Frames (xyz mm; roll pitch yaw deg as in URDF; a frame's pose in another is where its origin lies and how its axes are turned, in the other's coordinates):
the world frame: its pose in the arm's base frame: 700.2 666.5 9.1 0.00 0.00 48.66
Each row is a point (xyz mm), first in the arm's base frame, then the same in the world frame.
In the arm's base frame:
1: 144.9 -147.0 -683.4
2: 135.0 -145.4 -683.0
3: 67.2 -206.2 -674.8
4: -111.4 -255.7 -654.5
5: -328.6 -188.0 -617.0
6: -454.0 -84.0 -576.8
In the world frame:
1: -977.6 -120.4 -692.5
2: -982.9 -111.9 -692.1
3: -1073.3 -101.2 -683.9
4: -1228.5 0.2 -663.6
5: -1321.1 208.0 -626.1
6: -1325.9 370.9 -585.9

